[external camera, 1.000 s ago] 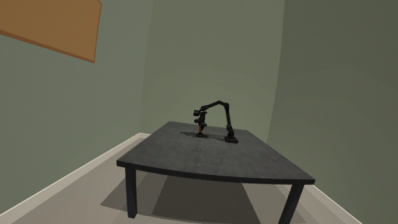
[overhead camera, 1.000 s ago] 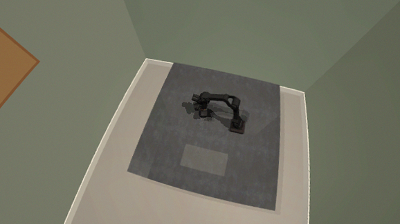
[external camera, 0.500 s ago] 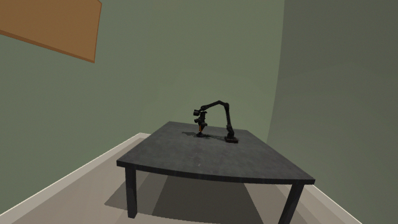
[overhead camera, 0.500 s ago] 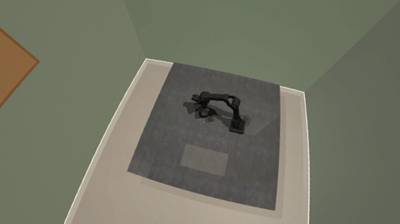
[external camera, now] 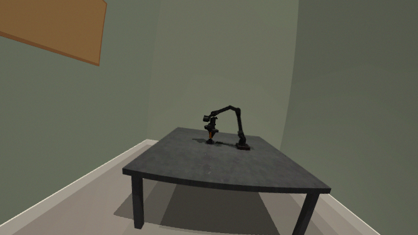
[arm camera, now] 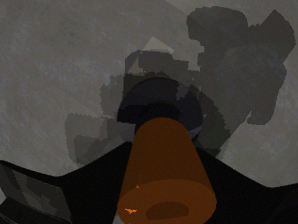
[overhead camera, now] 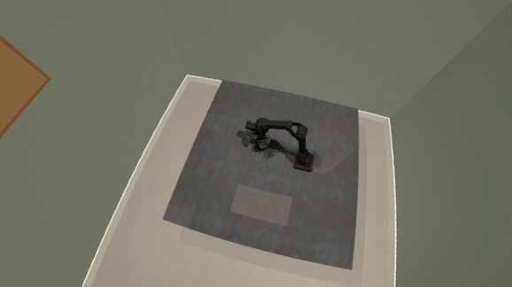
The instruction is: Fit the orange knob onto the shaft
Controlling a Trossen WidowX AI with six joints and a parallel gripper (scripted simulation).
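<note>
Now: the orange knob 20 mm above my gripper tip. From my gripper tip the other things lie so: dark pedestal: 40 mm below.
</note>
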